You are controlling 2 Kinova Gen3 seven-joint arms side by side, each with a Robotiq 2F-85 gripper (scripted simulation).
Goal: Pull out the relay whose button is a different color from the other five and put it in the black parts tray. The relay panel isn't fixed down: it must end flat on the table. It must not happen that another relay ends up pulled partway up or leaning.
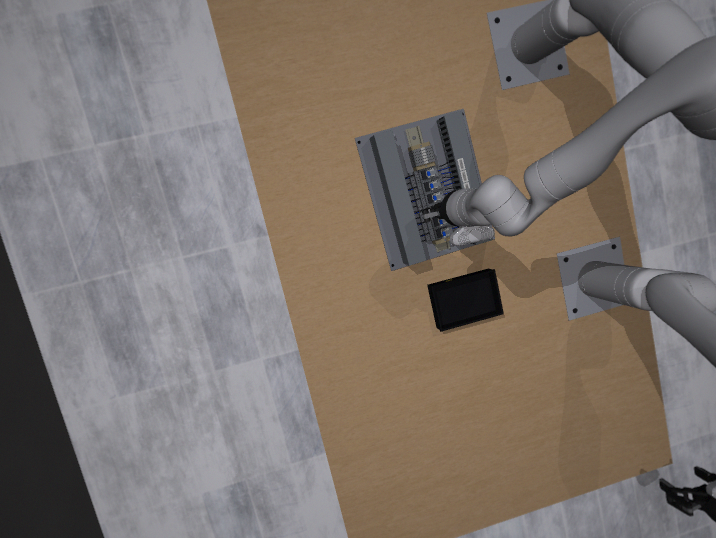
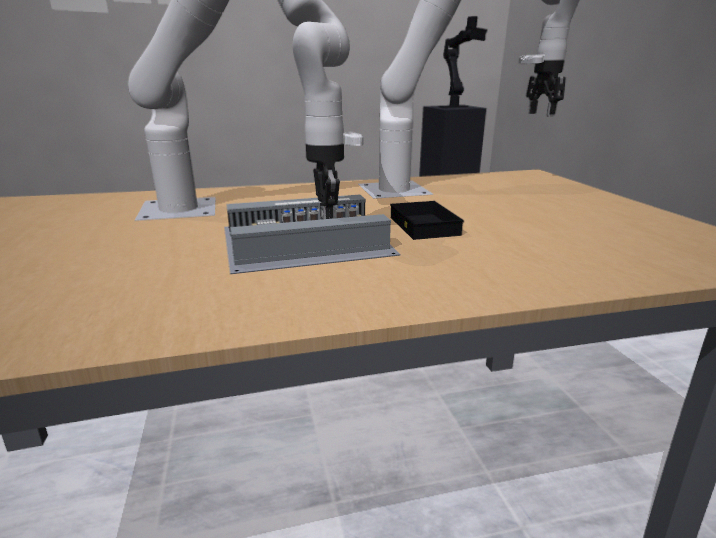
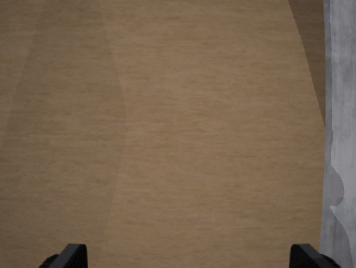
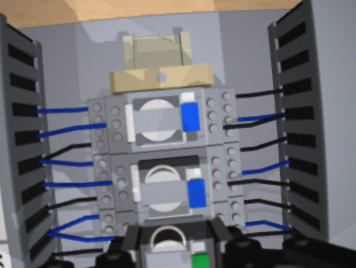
I see my left gripper (image 2: 541, 114), my right gripper (image 2: 327, 221), a relay panel (image 1: 387, 157) and a black parts tray (image 1: 473, 297).
The relay panel also shows in image 2 (image 2: 259, 244) and in image 4 (image 4: 60, 67). The black parts tray is seen too in image 2 (image 2: 428, 219). My right gripper is seen too in image 4 (image 4: 175, 241). Image 3 misses the relay panel: it is out of frame. Image 3 misses the black parts tray: it is out of frame.
